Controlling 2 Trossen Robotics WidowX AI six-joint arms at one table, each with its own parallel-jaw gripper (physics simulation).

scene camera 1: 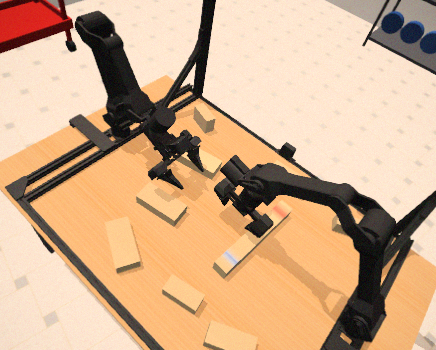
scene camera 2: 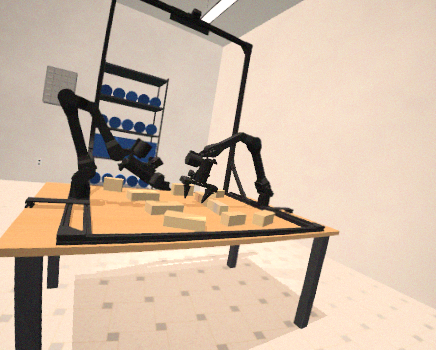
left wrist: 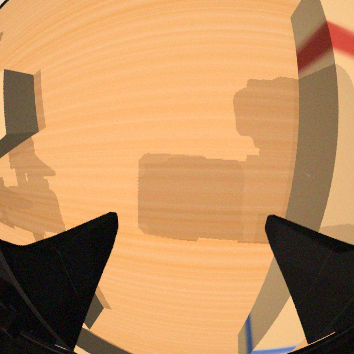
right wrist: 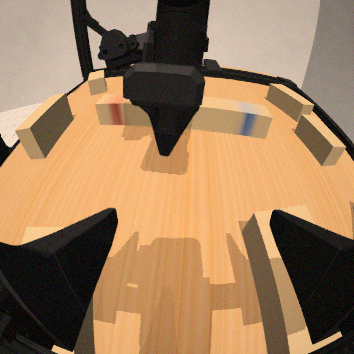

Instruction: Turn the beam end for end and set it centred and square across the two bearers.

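Seen in the pictures: left gripper, fingertip midpoint: (scene camera 1: pixel 235 216) (scene camera 2: pixel 193 200) (left wrist: pixel 194 222) (right wrist: pixel 169 138); right gripper, fingertip midpoint: (scene camera 1: pixel 193 179) (scene camera 2: pixel 166 188) (right wrist: pixel 196 217); left arm's base, link origin: (scene camera 1: pixel 353 327) (scene camera 2: pixel 262 205); right arm's base, link origin: (scene camera 1: pixel 120 132) (scene camera 2: pixel 78 197).
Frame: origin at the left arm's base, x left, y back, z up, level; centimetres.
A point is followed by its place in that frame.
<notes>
The beam (scene camera 1: pixel 243 247) {z 2.5, x 4.3, y -34.1 cm} (scene camera 2: pixel 218 206) {z 1.7, x 11.5, y -37.2 cm} (left wrist: pixel 317 125) {z 0.6, x -8.5, y -35.9 cm} (right wrist: pixel 227 119) {z 0.7, x 5.7, y -36.8 cm}, a long pale bar with a red and a blue band, lies flat and diagonally on the table. Its red end is toward the back in scene camera 1. Two shorter pale blocks, seemingly the bearers, lie roughly parallel and apart: one (scene camera 1: pixel 159 201) {z 1.9, x 10.4, y -61.1 cm} (scene camera 2: pixel 164 207) {z 1.0, x 13.1, y -62.2 cm} (right wrist: pixel 267 231) {z 1.9, x 6.5, y -56.4 cm} and the other (scene camera 1: pixel 213 164) {z 1.8, x -12.0, y -59.5 cm} (scene camera 2: pixel 143 195) {z 0.7, x -7.5, y -65.5 cm} (right wrist: pixel 42 233) {z 1.9, x -12.9, y -58.7 cm}. My left gripper (scene camera 1: pixel 241 212) {z 0.4, x -3.0, y -42.5 cm} (scene camera 2: pixel 195 199) {z 0.4, x -3.0, y -42.5 cm} (left wrist: pixel 194 222) {z 0.4, x -3.0, y -42.5 cm} is open and empty above the beam's side, partly hiding it. My right gripper (scene camera 1: pixel 192 179) {z 6.2, x 0.0, y -57.8 cm} (right wrist: pixel 196 217) {z 6.2, x 0.0, y -57.8 cm} is open and empty above the gap between the bearers.
Loose pale blocks lie around: one (scene camera 1: pixel 123 242) {z 1.9, x 25.9, y -58.2 cm} (scene camera 2: pixel 185 220) {z 1.1, x 28.8, y -60.1 cm} at the left, two (scene camera 1: pixel 183 293) {z 2.5, x 24.6, y -37.3 cm} (scene camera 1: pixel 231 337) {z 2.8, x 24.2, y -22.2 cm} at the front, one (scene camera 1: pixel 204 119) {z 3.9, x -23.6, y -74.4 cm} at the back and one (scene camera 2: pixel 183 189) {z 1.7, x -24.2, y -39.2 cm} (right wrist: pixel 47 127) {z 1.6, x -24.1, y -41.1 cm} behind my left arm. A black frame (scene camera 1: pixel 80 270) {z 0.1, x 37.8, y -60.5 cm} edges the table.
</notes>
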